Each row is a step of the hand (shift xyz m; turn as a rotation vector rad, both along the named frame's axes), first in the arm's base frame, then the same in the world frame.
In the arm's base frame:
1: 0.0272 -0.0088 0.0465 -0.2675 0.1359 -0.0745
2: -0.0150 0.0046 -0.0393 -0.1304 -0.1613 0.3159
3: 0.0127 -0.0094 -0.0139 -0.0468 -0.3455 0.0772
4: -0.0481 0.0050 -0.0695 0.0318 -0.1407 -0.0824
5: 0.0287 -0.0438 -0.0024 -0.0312 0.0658 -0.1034
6: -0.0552 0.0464 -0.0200 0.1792 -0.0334 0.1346
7: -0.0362 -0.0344 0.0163 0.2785 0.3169 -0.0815
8: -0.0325 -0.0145 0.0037 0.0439 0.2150 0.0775
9: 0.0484 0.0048 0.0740 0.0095 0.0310 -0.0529
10: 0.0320 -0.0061 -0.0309 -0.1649 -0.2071 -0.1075
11: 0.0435 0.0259 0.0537 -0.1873 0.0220 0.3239
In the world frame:
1: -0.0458 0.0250 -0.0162 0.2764 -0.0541 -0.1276
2: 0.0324 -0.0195 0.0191 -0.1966 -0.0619 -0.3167
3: -0.0057 -0.0067 0.0191 -0.2320 -0.2602 -0.0773
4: 0.0675 -0.0473 0.0194 -0.0624 -0.1269 0.0872
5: -0.0425 -0.0211 0.0224 0.1143 -0.0055 0.0539
6: 0.0710 0.0012 -0.0235 -0.1942 0.1150 0.0206
7: -0.0099 -0.0378 -0.0352 0.0855 0.3487 0.2361
8: 0.0073 -0.0256 -0.0240 0.0689 0.2194 -0.0354
9: -0.0639 0.0569 -0.0229 0.0424 0.0075 0.0447
10: -0.0054 -0.0016 0.0445 0.0204 -0.2840 -0.0233
11: -0.0370 0.0628 -0.0118 -0.0535 0.0561 -0.3667

